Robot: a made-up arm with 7 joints.
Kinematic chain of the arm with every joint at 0, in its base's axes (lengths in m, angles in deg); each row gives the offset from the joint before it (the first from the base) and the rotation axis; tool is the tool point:
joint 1: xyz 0 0 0.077 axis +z
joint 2: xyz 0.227 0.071 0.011 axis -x
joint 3: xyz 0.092 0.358 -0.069 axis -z
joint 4: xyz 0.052 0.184 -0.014 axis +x
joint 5: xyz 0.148 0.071 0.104 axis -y
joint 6: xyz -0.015 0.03 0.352 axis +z
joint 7: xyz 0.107 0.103 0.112 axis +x
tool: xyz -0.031 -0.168 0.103
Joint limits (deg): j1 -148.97..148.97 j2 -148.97..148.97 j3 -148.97..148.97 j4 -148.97..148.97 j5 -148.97..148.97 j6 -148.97..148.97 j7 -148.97..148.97
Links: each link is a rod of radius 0.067 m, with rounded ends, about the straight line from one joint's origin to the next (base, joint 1, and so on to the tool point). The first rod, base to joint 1, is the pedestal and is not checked.
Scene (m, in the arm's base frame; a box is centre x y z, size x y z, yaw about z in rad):
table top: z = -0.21
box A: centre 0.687 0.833 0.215 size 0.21 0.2 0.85 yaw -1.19
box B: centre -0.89 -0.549 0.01 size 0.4 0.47 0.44 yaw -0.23
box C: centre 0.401 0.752 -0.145 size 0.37 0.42 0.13 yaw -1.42
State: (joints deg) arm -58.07 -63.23 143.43 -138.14 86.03 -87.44 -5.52
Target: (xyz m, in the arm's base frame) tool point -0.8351 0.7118 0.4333
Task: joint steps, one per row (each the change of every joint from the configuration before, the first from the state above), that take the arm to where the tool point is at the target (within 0.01 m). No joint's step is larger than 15 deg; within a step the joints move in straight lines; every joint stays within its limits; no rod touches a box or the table.
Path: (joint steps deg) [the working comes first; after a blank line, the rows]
Joints at the target: 84.42 -50.38 80.30 -145.91 65.35 -83.70 -34.26
Straight joint move there: touches box A.

1: 10.87 -5.88 -14.07 -1.26 13.04 9.43 2.92
2: 10.87 -5.88 -14.07 -1.25 13.04 9.43 2.93
3: 10.87 -5.87 -14.07 -1.26 13.03 9.43 2.92
4: 10.87 -5.88 -14.06 -1.26 13.04 9.43 2.93
5: 14.14 5.19 -0.98 -0.39 -10.40 -4.85 -5.78
6: 14.15 5.20 -0.98 -0.39 -10.41 -4.86 -5.77
7: 14.14 5.19 -0.98 -0.39 -10.40 -4.85 -5.78
8: 14.15 5.20 -0.98 -0.40 -10.41 -4.86 -5.78
9: 14.14 5.19 -0.98 -0.39 -10.40 -4.85 -5.77
10: 14.15 5.20 -0.98 -0.39 -10.40 -4.86 -5.78
11: 14.14 5.19 -0.98 -0.39 -10.41 -4.85 -5.78

